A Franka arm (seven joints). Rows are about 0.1 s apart.
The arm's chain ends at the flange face. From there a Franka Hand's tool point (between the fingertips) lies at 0.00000 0.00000 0.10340 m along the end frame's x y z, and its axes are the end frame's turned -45 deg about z.
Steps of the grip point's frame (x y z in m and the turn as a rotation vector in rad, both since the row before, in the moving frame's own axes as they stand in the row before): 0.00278 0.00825 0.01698 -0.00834 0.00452 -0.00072; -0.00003 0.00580 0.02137 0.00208 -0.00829 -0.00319; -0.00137 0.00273 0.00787 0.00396 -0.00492 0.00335; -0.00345 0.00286 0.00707 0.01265 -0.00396 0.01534; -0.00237 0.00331 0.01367 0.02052 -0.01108 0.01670; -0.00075 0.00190 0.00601 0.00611 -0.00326 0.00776
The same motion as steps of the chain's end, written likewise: 0.00686 0.00359 0.01698 -0.00270 0.00909 -0.00072; 0.00484 0.00367 0.02137 -0.00439 -0.00733 -0.00319; 0.00161 0.00283 0.00787 -0.00068 -0.00628 0.00335; 0.00079 0.00511 0.00708 0.00614 -0.01175 0.01534; 0.00297 0.00473 0.01370 0.00668 -0.02234 0.01670; 0.00150 0.00208 0.00601 0.00202 -0.00663 0.00776
